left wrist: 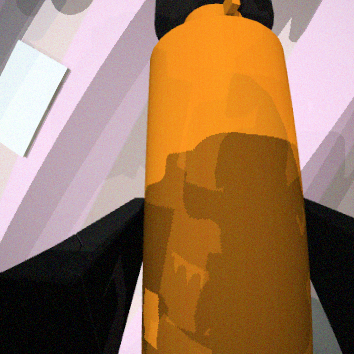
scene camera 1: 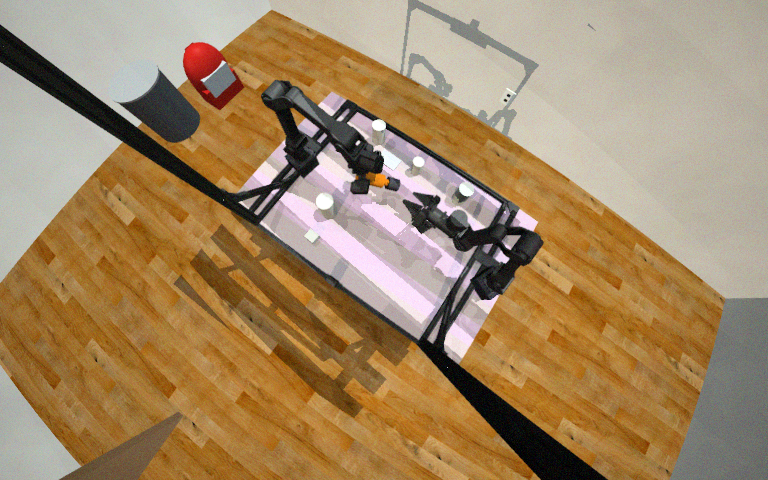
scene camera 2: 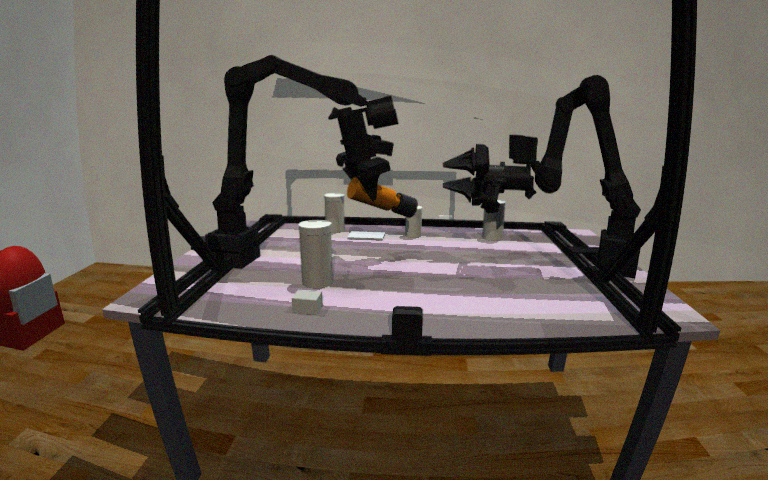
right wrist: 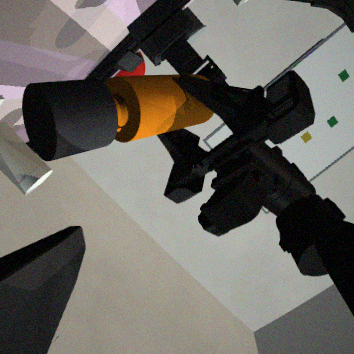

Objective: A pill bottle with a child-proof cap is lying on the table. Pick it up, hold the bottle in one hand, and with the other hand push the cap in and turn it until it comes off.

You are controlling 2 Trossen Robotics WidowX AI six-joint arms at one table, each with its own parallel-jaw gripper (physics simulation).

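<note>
The orange pill bottle (scene camera 1: 378, 180) (scene camera 2: 378, 195) (left wrist: 225, 175) (right wrist: 160, 105) is held above the table, tilted with its dark cap (scene camera 1: 393, 183) (scene camera 2: 406, 204) (right wrist: 70, 120) lower and toward the right arm in scene camera 2. The cap is on the bottle's neck. My left gripper (scene camera 2: 370, 186) (left wrist: 219, 209) is shut on the bottle's body, one finger on each side. My right gripper (scene camera 1: 412, 202) (scene camera 2: 444, 174) is open and empty, pointing toward the cap with a gap between them. One of its fingers shows at lower left in the right wrist view.
Tall pale cylinders (scene camera 1: 325, 208) (scene camera 2: 316, 257) (scene camera 1: 378, 133) (scene camera 2: 334, 213) stand on the table, with another two near the back rail (scene camera 2: 470, 225). A small pale block (scene camera 1: 312, 236) (scene camera 2: 306, 302) and a flat white piece (scene camera 1: 390, 159) (scene camera 2: 366, 235) (left wrist: 32, 97) also lie there.
</note>
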